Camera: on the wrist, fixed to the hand. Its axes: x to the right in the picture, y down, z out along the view.
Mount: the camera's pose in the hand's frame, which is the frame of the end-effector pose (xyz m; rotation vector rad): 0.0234 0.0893 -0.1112 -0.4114 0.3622 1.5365
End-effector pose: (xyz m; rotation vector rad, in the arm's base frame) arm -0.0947 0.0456 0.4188 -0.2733 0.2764 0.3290
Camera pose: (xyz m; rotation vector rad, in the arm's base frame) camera -0.1294 0.0994 0.2892 -0.4897 0.7554 1.8789
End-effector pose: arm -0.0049 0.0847 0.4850 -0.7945 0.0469 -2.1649
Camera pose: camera -0.0166 -0.0166 0.3826 -0.2971 0.9671 -0.7651
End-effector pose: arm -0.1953 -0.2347 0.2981 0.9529 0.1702 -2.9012
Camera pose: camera -0.1389 -0.3096 0.1881 0.8755 0.0118 -1.2358
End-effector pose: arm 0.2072 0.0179 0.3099 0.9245 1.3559 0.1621
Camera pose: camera 0.1512 0.1424 0.3573 1.4203 0.5784 1.7569
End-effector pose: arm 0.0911 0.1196 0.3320 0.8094 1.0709 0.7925
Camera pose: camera -0.0217 0.2018 0.3695 1.0802 0.3575 2.4205
